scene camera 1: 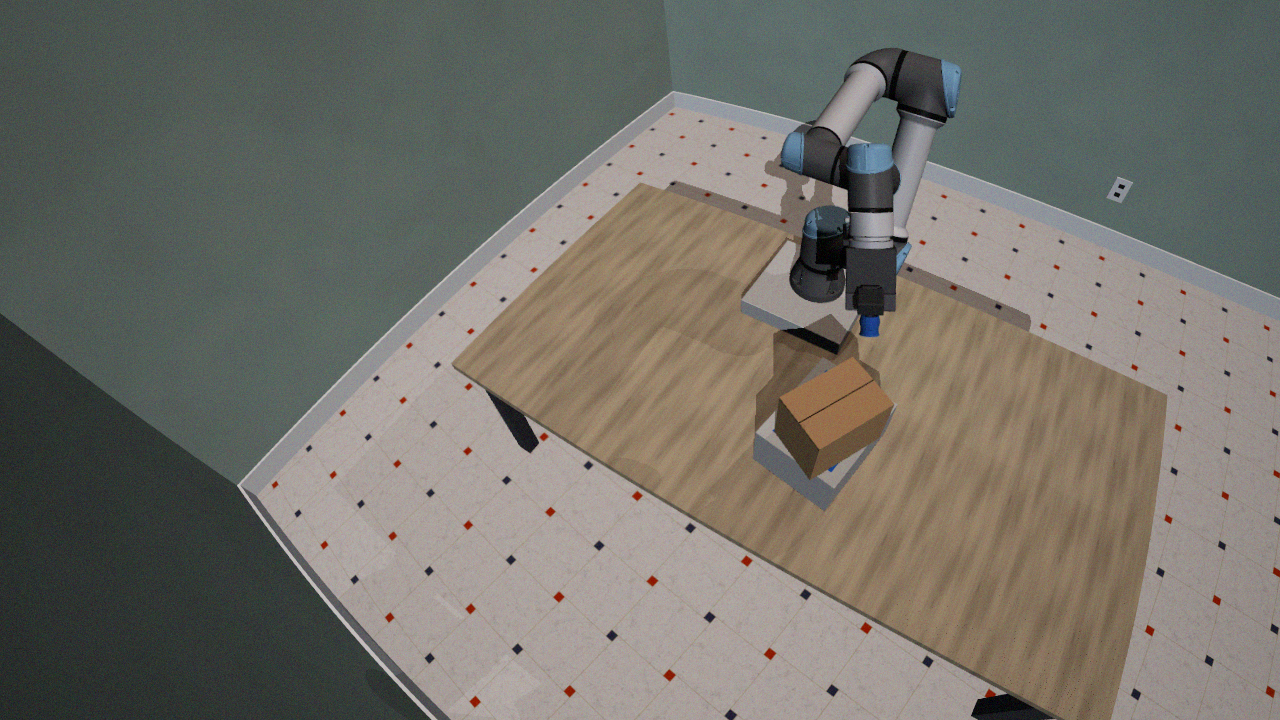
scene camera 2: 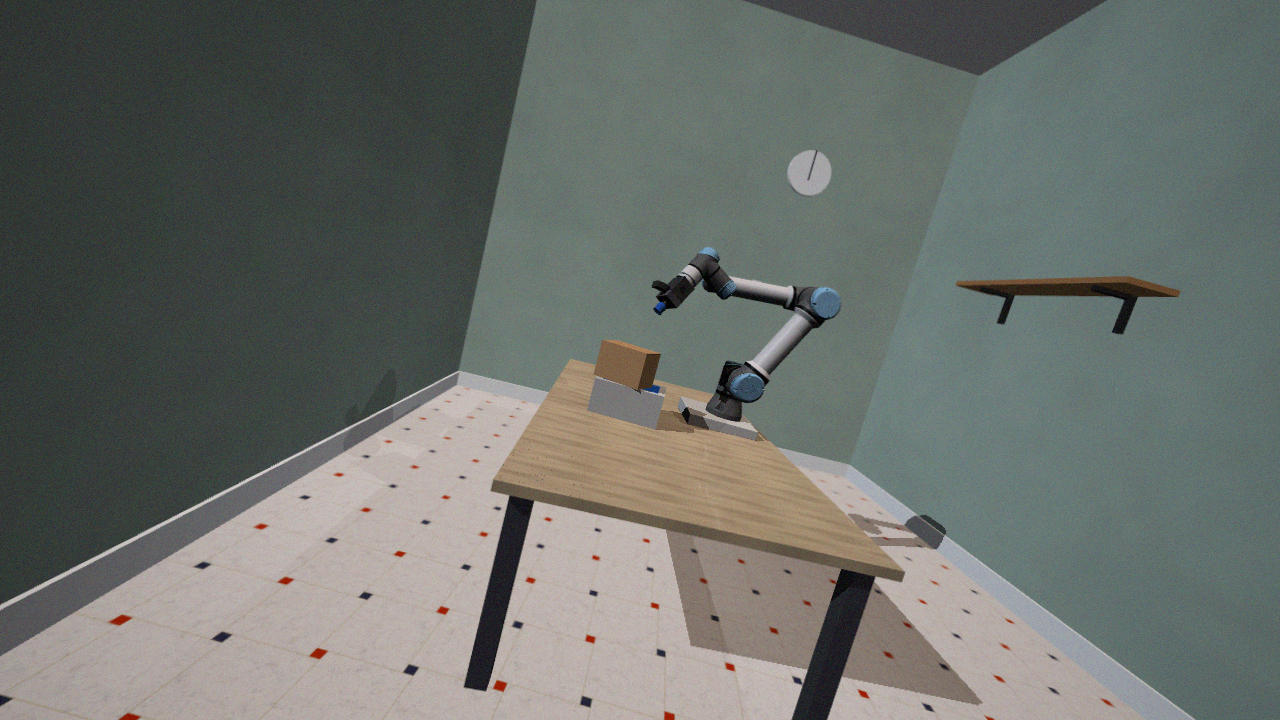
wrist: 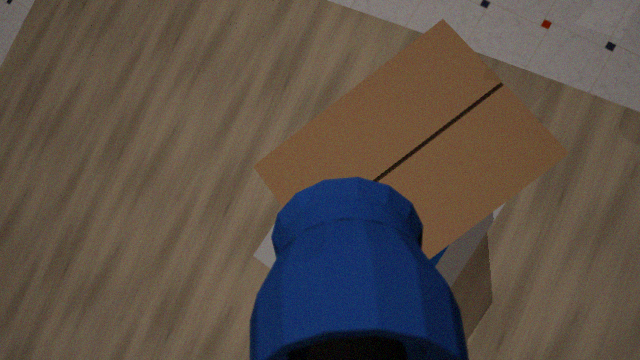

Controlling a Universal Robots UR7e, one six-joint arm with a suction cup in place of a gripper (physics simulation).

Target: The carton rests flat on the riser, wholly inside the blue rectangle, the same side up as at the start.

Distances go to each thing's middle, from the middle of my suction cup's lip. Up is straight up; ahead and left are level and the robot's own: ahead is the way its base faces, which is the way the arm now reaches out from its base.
Right now my suction cup is 22 cm above the brown carton (scene camera 1: 824,421), 6 cm short of it and 2 cm to the left of it. From my suction cup the other things lie so: grey riser (scene camera 1: 769,451) 34 cm below, 3 cm to the right, 2 cm ahead.
